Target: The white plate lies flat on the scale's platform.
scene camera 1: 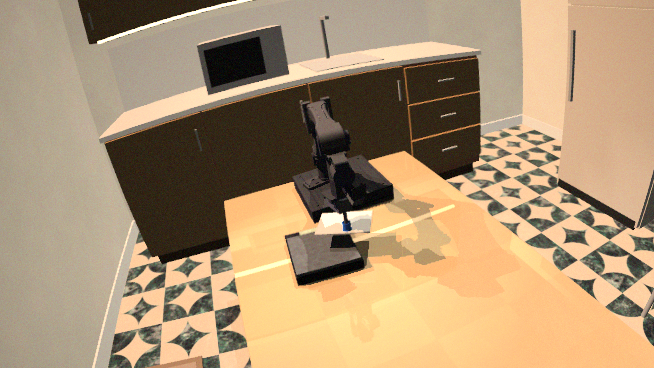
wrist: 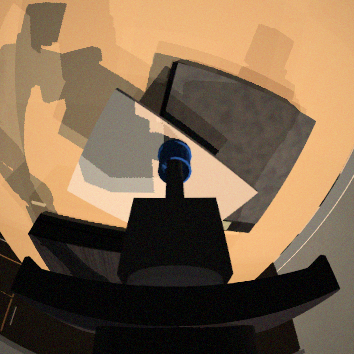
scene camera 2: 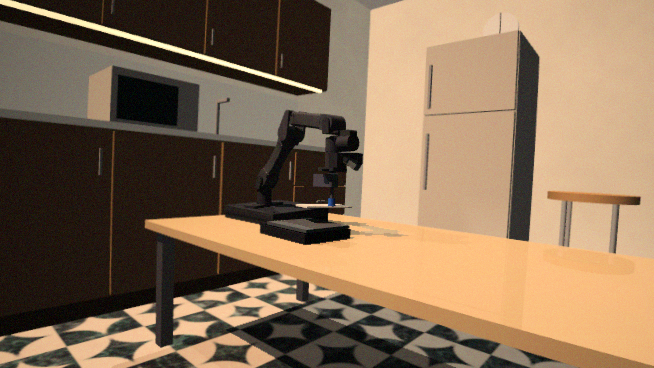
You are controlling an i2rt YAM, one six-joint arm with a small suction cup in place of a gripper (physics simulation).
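Where they show: hand, its tool point: (scene camera 1: 347, 232) (wrist: 174, 148) (scene camera 2: 331, 208); arm's base, origin of its link: (scene camera 1: 327, 178) (scene camera 2: 264, 205).
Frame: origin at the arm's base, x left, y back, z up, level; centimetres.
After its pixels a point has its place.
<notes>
The white plate (scene camera 1: 330, 223) {x -17.5, y -36.9, z 4.3 cm} (scene camera 2: 310, 205) {x -19.3, y -37.3, z 4.4 cm} (wrist: 215, 182) {x -19.2, y -40.5, z 4.5 cm} hangs flat under my suction cup. My gripper (scene camera 1: 346, 227) (scene camera 2: 331, 202) (wrist: 174, 160) {x -15.2, y -43.6, z 3.5 cm}, a blue cup on a dark stem, is on the plate's upper face and holds it. The black scale (scene camera 1: 300, 275) {x -34.0, y -46.8, z -2.0 cm} (scene camera 2: 305, 236) {x -35.3, y -46.4, z -3.4 cm} (wrist: 170, 90) {x -14.9, y -48.2, z -1.4 cm} stands on the table, with its grey platform (scene camera 1: 317, 252) {x -25.1, y -40.6, z -1.4 cm} (scene camera 2: 300, 224) {x -27.2, y -38.9, z -1.4 cm} (wrist: 245, 115) {x -23.6, y -45.8, z -1.4 cm} facing up. The plate is above the platform's level, and one side overlaps the scale in the wrist view. Its shadow falls on the platform's near corner. The plate hides part of the scale's display edge.
The arm's black base (scene camera 1: 375, 182) {x 12.1, y -18.0, z 0.5 cm} (scene camera 2: 242, 211) {x -12.7, y 1.1, z -2.0 cm} (wrist: 80, 252) {x 4.0, y -19.4, z 0.0 cm} stands close behind the scale and plate on the wooden table (scene camera 1: 400, 310) {x -17.2, y -73.3, z -5.9 cm} (scene camera 2: 450, 265) {x -31.3, y -88.5, z -5.9 cm} (wrist: 320, 65) {x -38.2, y -55.0, z -5.9 cm}. A microwave (scene camera 1: 277, 52) (scene camera 2: 190, 102) stands on the counter behind. A round stool (scene camera 2: 592, 199) shows at the right.
</notes>
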